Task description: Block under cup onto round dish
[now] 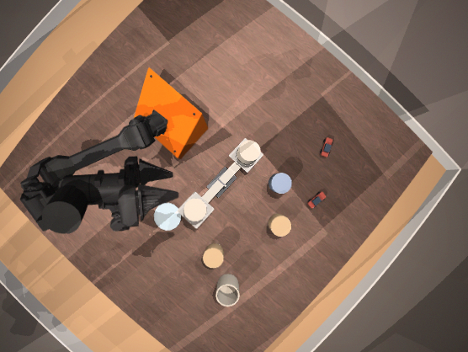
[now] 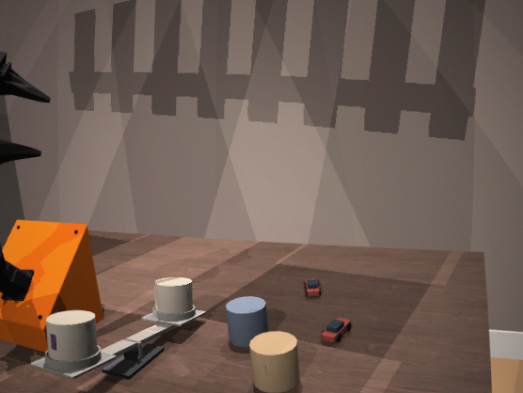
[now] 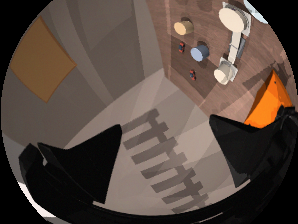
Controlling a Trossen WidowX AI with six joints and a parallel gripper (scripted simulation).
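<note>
The grey block is 70 mm ahead of my gripper tip, 180 mm to the left of it and 360 mm below it. Also, from my gripper tip: blue cylinder 230 mm ahead, 190 mm to the left, 370 mm below; then round dish 20 mm behind, 180 mm to the right, 400 mm below.
</note>
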